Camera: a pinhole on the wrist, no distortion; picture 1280 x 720 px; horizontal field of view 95.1 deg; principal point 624.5 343.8 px. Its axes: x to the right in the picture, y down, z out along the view. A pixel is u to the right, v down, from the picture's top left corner.
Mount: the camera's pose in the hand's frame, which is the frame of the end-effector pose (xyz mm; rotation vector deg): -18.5 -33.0 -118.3 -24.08 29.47 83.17
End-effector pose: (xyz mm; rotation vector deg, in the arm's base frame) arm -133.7 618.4 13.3 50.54 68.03 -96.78
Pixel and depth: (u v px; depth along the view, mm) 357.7 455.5 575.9
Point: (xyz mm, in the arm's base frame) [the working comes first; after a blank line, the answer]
In the camera's frame: -262.5 109.9 575.9

-53.6 143.3 220.1
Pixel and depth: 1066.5 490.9 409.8
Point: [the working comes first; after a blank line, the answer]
In the camera's frame: 309.4 103.0 409.8

317.6 514.2 -61.7
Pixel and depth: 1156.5 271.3 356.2
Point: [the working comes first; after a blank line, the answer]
In the camera's frame: 323.7 -44.1 356.2

239.9 538.5 -196.2
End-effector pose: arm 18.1 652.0 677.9 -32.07 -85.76 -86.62
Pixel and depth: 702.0 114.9 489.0
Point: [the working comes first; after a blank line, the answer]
In the camera's frame: 64.7 -191.2 489.0

82.5 861.2 1043.1
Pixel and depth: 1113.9 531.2 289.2
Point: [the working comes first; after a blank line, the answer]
In the camera's frame: 241.8 92.6 289.2

338.9 709.7 792.0
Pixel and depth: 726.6 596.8 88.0
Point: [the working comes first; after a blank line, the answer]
In the camera's frame: 15.3 38.0 88.0

83.2 620.0 646.1
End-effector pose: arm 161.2 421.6 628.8 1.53 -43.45 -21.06
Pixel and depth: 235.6 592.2 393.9
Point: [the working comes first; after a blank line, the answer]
In the camera's frame: -261.7 167.1 393.9

-197.4 504.5 778.3
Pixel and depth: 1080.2 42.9 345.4
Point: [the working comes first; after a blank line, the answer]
In the camera's frame: 268.9 -177.5 345.4

404.3 701.1 822.1
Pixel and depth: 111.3 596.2 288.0
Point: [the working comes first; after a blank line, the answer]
In the camera's frame: -252.5 124.2 288.0

-128.1 430.6 724.7
